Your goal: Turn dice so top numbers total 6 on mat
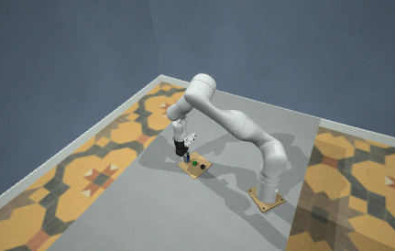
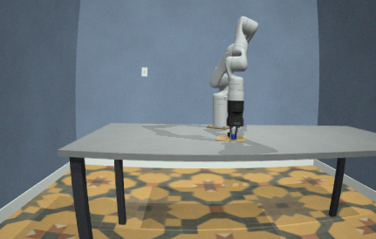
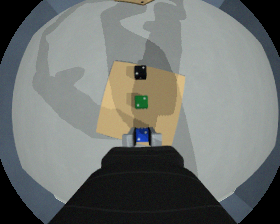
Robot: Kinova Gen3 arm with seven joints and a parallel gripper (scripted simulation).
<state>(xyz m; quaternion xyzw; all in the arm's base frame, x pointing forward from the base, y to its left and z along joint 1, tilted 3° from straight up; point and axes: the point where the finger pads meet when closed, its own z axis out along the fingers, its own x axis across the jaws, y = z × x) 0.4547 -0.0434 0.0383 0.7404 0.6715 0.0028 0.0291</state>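
Now: hand 10 mm above the blue die. The rest, counted from my hand: black die 100 mm behind, 10 mm to the left, 10 mm below; green die 50 mm behind, 10 mm below; tan mat 50 mm behind, 30 mm below.
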